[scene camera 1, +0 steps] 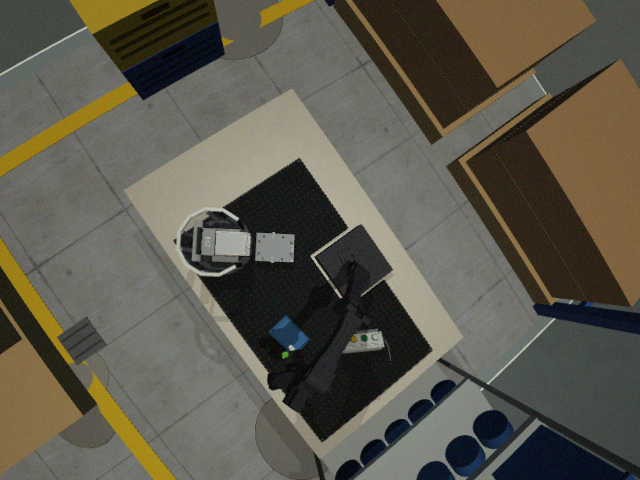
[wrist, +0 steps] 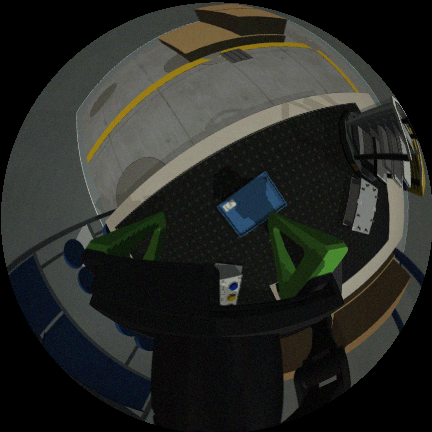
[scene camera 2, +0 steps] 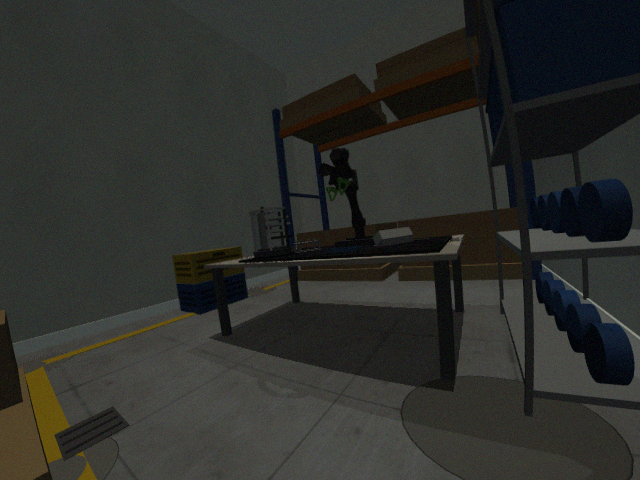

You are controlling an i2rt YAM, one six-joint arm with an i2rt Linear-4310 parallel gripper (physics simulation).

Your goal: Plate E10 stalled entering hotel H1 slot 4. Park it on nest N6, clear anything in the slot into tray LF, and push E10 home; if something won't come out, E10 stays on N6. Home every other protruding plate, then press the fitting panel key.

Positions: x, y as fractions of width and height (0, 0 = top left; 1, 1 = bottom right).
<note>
I see a round plate rack (scene camera 1: 0.31, 0.51), a button box (scene camera 1: 0.57, 0.71) and a grey metal plate (scene camera 1: 0.44, 0.52).
The round plate rack is seen too in the wrist view (wrist: 0.85, 0.31). The button box is seen too in the wrist view (wrist: 0.53, 0.64). The grey metal plate shows as well in the wrist view (wrist: 0.85, 0.46).
</note>
